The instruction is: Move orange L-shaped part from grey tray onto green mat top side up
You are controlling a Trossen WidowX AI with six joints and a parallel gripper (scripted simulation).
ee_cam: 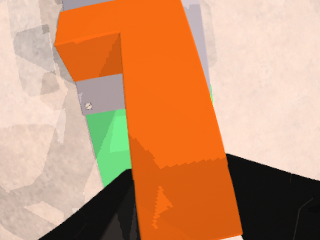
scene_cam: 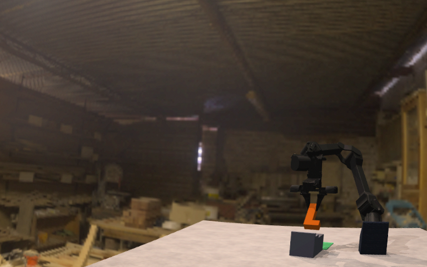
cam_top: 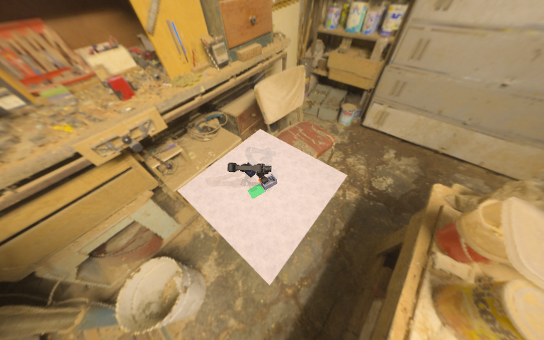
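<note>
The green mat lies 30 mm behind my gripper tip, 70 mm to the right of it and 170 mm below it. The rest, counted from my gripper tip: orange L-shaped part 40 mm to the left, 30 mm below.
</note>
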